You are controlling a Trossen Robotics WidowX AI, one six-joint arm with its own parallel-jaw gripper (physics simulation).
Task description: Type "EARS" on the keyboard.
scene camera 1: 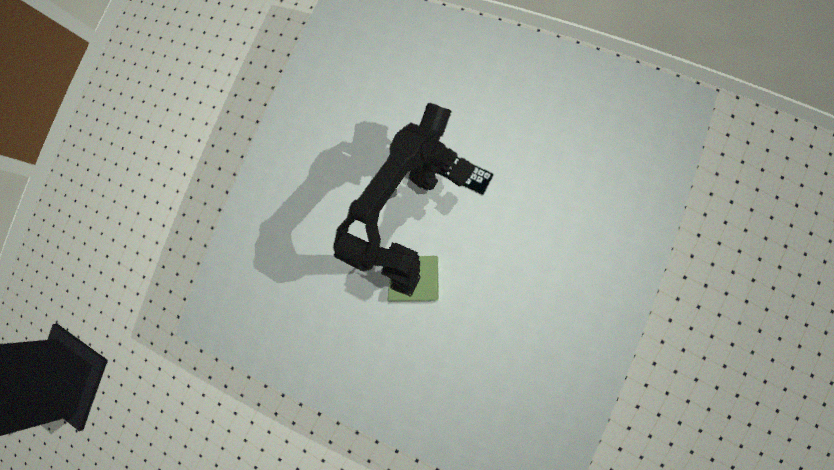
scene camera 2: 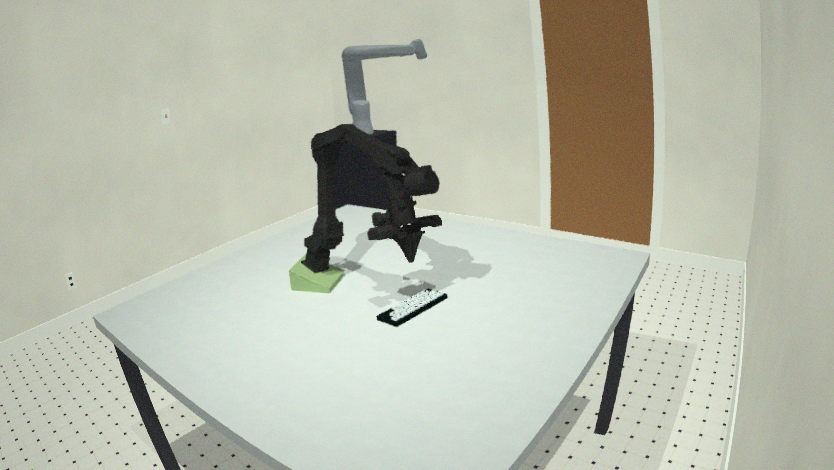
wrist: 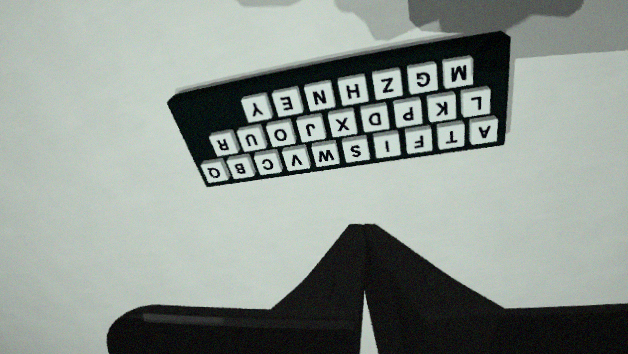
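Where they show: gripper, fingertip midpoint: (scene camera 1: pixel 448 159) (scene camera 2: pixel 411 262) (wrist: pixel 361 237); arm's base at its link origin: (scene camera 1: pixel 405 282) (scene camera 2: pixel 315 265).
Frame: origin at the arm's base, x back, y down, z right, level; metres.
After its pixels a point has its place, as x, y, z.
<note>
The black keyboard (scene camera 1: pixel 477 189) @[-0.318, 0.033, 0.078] (scene camera 2: pixel 385 317) @[-0.337, 0.033, 0.094] (wrist: pixel 210 107) @[-0.323, 0.033, 0.072] with white letter keys lies on the table; the arm partly covers it in scene camera 1. In the wrist view its letters are upside down: the E key (wrist: pixel 287 103) @[-0.331, 0.027, 0.025] is in the upper row, the R key (wrist: pixel 223 144) @[-0.346, 0.027, 0.073] at the left of the middle row, the A key (wrist: pixel 484 132) @[-0.376, 0.027, -0.080] at the right end of the lower row and the S key (wrist: pixel 355 150) @[-0.370, 0.027, -0.005] near that row's middle. My gripper (scene camera 2: pixel 411 260) @[-0.343, -0.075, -0.013] (wrist: pixel 361 237) @[-0.343, -0.075, -0.013] is shut and empty. Its tips are raised above the table, apart from the keyboard.
The arm's base stands on a green wedge block (scene camera 1: pixel 428 280) @[-0.030, 0.002, 0.055] (scene camera 2: pixel 315 283) @[-0.065, 0.017, 0.065] on the pale table (scene camera 1: pixel 525 321) @[-0.030, 0.045, 0.340] (scene camera 2: pixel 379 397) @[-0.534, 0.045, 0.359]. Behind the table in scene camera 2 stands a grey arm (scene camera 2: pixel 354 78) on a dark pedestal (scene camera 2: pixel 358 178). Arm shadows fall beside the keyboard.
</note>
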